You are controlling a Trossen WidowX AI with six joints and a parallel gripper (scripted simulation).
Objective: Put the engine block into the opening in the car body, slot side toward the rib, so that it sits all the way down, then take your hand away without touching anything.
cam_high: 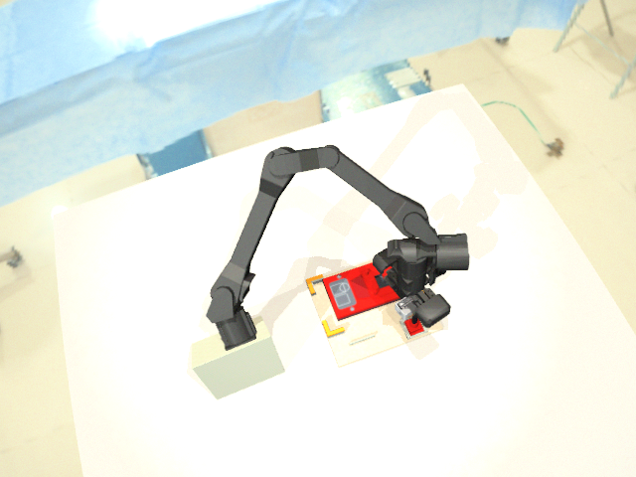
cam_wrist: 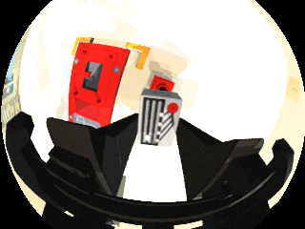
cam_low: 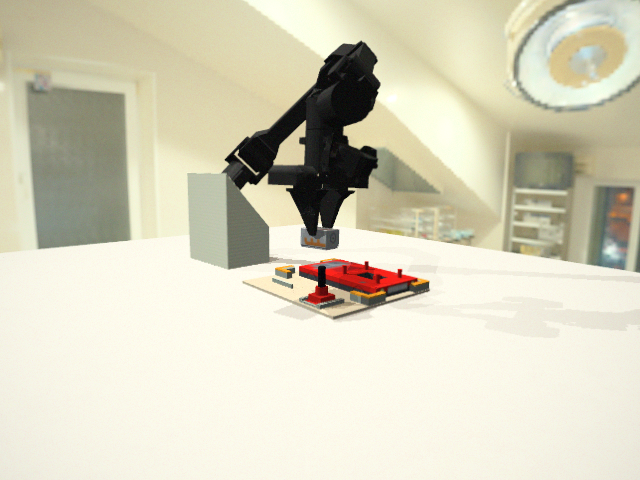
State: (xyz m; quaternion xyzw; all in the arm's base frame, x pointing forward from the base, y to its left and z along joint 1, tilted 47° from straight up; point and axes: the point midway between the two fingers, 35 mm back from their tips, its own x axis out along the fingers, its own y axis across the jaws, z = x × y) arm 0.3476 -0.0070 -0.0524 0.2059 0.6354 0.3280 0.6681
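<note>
The black post lies 1 cm ahead of my gripper tip, 1 cm to the right of it and 7 cm below it. Round my gripper tip: engine block 1 cm below.
</note>
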